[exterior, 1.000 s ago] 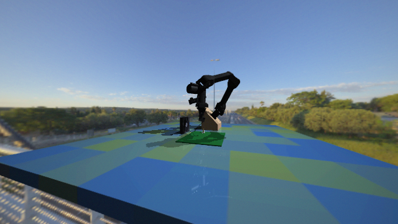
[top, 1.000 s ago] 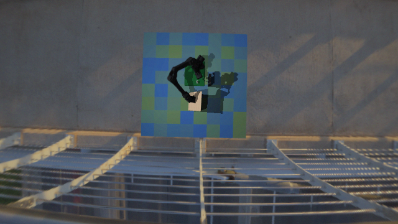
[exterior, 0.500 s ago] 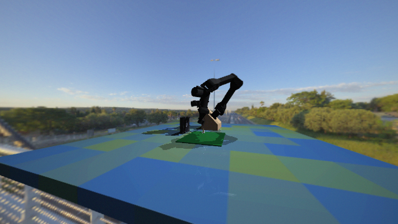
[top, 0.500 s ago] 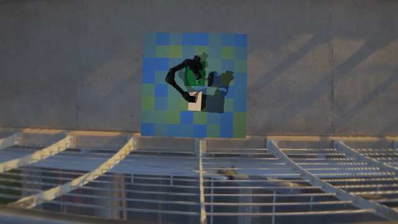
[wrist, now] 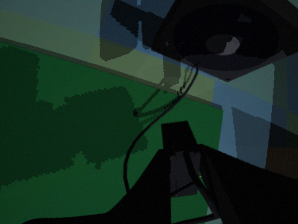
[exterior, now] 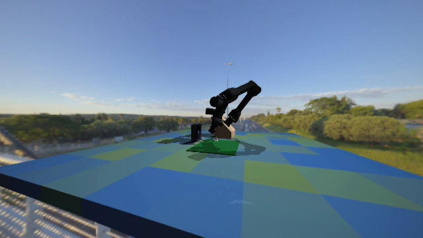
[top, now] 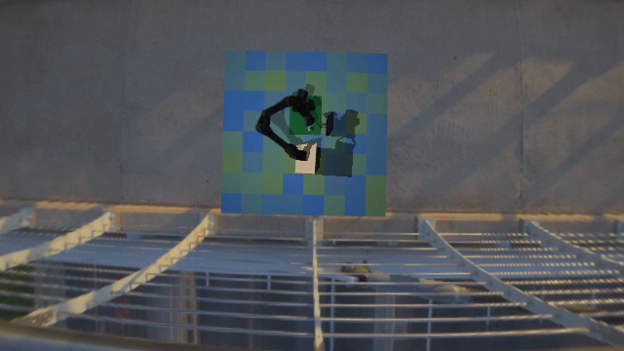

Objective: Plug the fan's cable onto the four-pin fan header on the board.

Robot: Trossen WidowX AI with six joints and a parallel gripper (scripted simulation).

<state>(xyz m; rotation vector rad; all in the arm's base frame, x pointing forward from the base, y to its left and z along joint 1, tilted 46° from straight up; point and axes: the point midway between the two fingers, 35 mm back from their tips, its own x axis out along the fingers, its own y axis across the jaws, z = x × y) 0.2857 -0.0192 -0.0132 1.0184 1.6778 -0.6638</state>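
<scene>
My gripper tip is now 50 mm short of the green board, 60 mm to the right of it and 100 mm above it. The rest, counted from my gripper tip: dark plug 10 mm behind, 10 mm below; then black fan 40 mm behind, 120 mm to the right, 30 mm below.
</scene>
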